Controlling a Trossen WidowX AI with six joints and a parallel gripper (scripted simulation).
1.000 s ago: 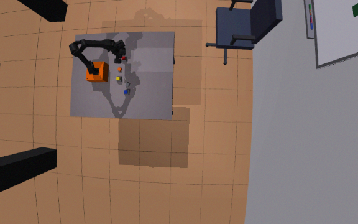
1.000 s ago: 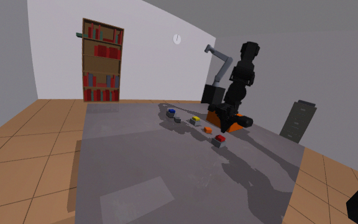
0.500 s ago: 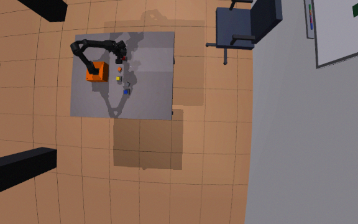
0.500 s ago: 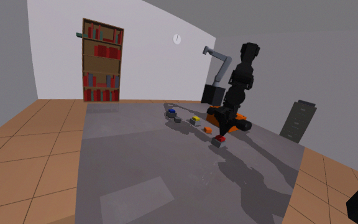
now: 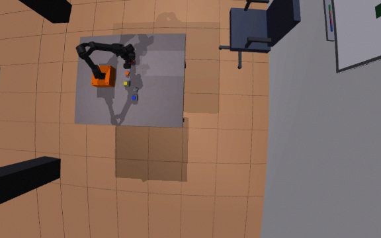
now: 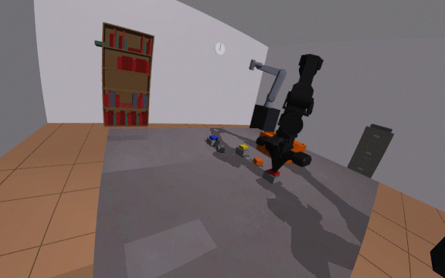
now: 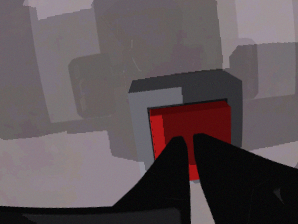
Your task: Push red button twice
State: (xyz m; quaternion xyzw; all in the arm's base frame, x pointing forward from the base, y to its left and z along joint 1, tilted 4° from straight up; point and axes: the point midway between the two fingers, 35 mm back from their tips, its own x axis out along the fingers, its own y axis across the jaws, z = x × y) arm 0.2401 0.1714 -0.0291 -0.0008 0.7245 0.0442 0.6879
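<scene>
My gripper tip is now 10 mm above the red button. Round my gripper tip: grey block 60 mm ahead, 260 mm to the right, 20 mm below; then orange block 40 mm behind, 110 mm to the right, 20 mm below; then yellow button 30 mm behind, 210 mm to the right.
</scene>
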